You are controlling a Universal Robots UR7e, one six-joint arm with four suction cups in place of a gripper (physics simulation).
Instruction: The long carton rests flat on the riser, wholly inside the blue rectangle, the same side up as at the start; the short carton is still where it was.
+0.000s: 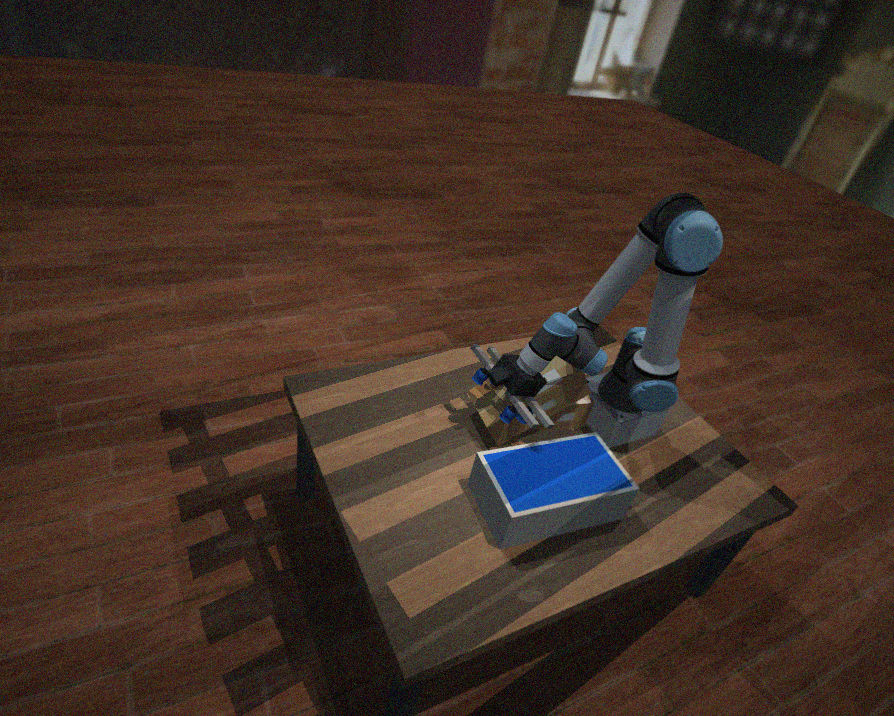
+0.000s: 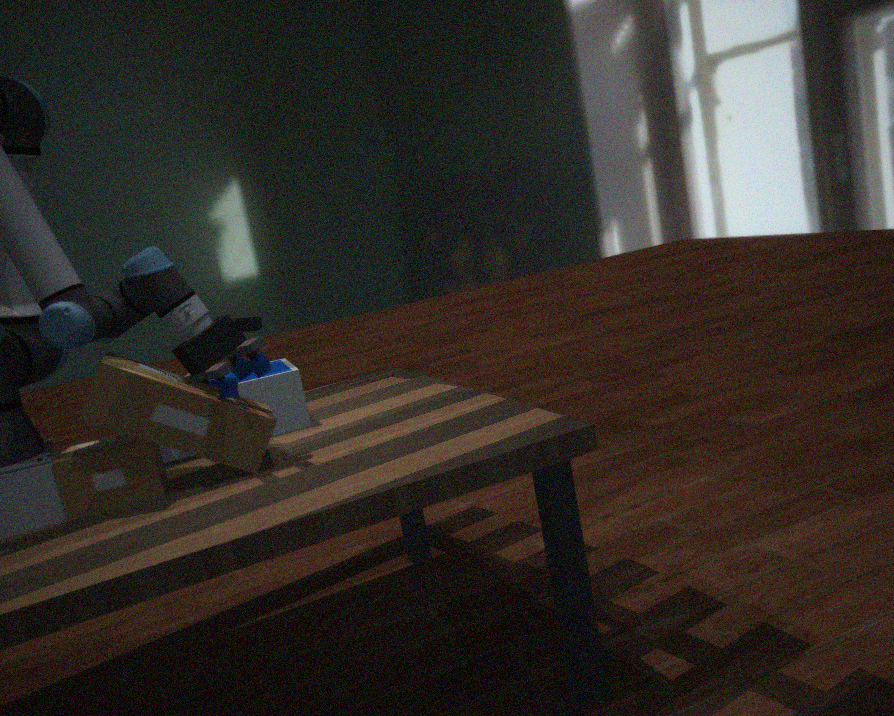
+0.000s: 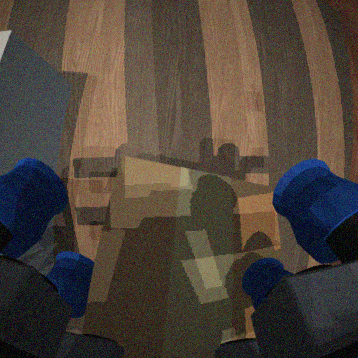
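Where they show: hand, tool point: (image 1: 498,399) (image 2: 240,385) (image 3: 168,241); arm's base, link origin: (image 1: 622,395).
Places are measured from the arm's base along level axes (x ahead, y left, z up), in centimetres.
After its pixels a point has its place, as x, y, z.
The long carton (image 1: 490,415) @(43.7, -6.8, -1.0) (image 2: 182,419) @(28.8, -16.6, 1.6) (image 3: 153,213) @(41.9, -7.0, 0.1) is brown with a pale label. It lies tilted, its high end propped on the short carton (image 2: 118,476) @(17.2, -13.1, -5.6), which seems to be the brown box by the arm's base (image 1: 571,398). My suction gripper (image 1: 497,394) @(41.3, -7.9, 3.2) (image 2: 248,370) (image 3: 170,241) @(41.3, -7.9, 3.2) sits on the long carton's upper face, its blue cups pressed to it. The grey riser (image 1: 551,522) @(46.9, 26.8, -4.4) (image 2: 277,401) @(50.6, 6.0, -4.2) (image 3: 28,106) @(50.9, 6.0, -3.5) stands just beside the cartons. Its blue rectangle (image 1: 554,472) @(41.1, 17.9, 1.3) is bare.
The striped wooden table (image 1: 409,512) @(74.1, 7.7, -10.8) (image 2: 409,441) @(63.9, -27.4, -10.8) carries everything. The arm's base (image 1: 636,398) stands at the table's back right, close behind the cartons. The table edge drops to a dark wooden floor all around.
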